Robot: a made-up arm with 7 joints.
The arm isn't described. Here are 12 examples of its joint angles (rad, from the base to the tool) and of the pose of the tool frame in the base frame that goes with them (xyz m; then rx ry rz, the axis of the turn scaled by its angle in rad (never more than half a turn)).
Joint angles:
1: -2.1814 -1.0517 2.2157 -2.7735 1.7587 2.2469 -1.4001
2: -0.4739 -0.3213 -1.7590 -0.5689 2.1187 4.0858 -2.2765
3: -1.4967 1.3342 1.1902 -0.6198 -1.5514 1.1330 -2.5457
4: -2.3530 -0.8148 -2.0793 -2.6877 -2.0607 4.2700 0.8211
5: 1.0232 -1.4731 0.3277 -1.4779 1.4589 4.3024 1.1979
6: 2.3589 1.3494 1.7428 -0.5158 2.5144 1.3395 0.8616
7: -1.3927 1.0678 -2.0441 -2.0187 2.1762 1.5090 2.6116
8: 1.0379 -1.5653 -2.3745 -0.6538 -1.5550 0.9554 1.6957
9: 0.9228 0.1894 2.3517 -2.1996 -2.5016 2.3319 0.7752
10: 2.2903 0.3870 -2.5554 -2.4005 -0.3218 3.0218 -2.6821
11: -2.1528 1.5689 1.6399 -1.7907 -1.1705 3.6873 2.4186
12: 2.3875 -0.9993 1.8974 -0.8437 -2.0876 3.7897 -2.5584
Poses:
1: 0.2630 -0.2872 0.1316 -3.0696 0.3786 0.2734
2: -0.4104 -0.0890 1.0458 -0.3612 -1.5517 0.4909
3: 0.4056 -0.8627 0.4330 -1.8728 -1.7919 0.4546
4: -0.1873 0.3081 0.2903 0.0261 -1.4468 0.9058
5: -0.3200 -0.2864 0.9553 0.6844 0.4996 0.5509
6: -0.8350 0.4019 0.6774 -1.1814 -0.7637 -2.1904
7: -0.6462 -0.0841 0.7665 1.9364 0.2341 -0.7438
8: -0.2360 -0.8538 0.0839 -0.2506 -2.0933 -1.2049
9: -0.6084 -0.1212 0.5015 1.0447 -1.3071 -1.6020
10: 0.5761 -0.0839 0.6656 0.3803 2.1506 -0.3618
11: 0.2941 -0.6180 0.5396 0.1692 1.0186 -0.7834
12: 0.2345 -0.7146 0.5934 1.1048 -2.1346 1.3461
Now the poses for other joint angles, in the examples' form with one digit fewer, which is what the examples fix.
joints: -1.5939 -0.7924 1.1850 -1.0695 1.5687 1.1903 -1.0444
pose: 0.584 0.353 1.038 -1.988 -1.792 -0.617
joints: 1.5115 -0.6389 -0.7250 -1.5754 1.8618 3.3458 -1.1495
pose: 0.485 0.050 0.951 -1.267 0.467 -1.192
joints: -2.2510 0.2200 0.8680 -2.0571 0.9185 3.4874 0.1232
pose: 0.007 -0.655 0.546 0.544 -2.372 1.484
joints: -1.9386 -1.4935 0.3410 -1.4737 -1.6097 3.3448 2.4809
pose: 0.433 0.284 0.969 0.642 0.126 2.041
